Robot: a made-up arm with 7 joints. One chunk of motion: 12 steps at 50 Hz.
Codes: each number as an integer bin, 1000 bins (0 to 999) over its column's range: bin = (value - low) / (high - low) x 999, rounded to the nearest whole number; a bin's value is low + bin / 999 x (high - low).
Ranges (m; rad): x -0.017..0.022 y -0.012..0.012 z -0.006..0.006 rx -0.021..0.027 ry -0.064..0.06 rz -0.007..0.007
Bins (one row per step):
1: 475 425 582 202 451 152
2: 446 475 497 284 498 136
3: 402 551 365 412 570 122
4: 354 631 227 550 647 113
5: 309 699 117 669 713 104
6: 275 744 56 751 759 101
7: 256 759 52 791 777 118
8: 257 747 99 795 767 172
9: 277 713 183 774 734 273
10: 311 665 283 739 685 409
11: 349 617 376 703 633 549
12: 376 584 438 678 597 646
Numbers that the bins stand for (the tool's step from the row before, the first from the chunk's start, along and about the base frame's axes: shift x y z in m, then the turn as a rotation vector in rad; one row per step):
1: 0.00154 -0.00179 0.00099 -0.01129 -0.00802 -0.00487
2: 0.00041 -0.00059 -0.00003 -0.00735 -0.00219 -0.00509
3: -0.00131 0.00124 -0.00162 -0.00120 0.00675 -0.00529
4: -0.00318 0.00316 -0.00327 0.00543 0.01631 -0.00542
5: -0.00494 0.00479 -0.00459 0.01114 0.02450 -0.00554
6: -0.00626 0.00587 -0.00533 0.01508 0.03021 -0.00558
7: -0.00701 0.00623 -0.00538 0.01701 0.03244 -0.00535
8: -0.00697 0.00595 -0.00481 0.01720 0.03120 -0.00459
9: -0.00619 0.00513 -0.00380 0.01619 0.02711 -0.00317
10: -0.00486 0.00398 -0.00260 0.01451 0.02103 -0.00127
11: -0.00338 0.00282 -0.00148 0.01278 0.01457 0.00069
12: -0.00232 0.00203 -0.00074 0.01158 0.01010 0.00205

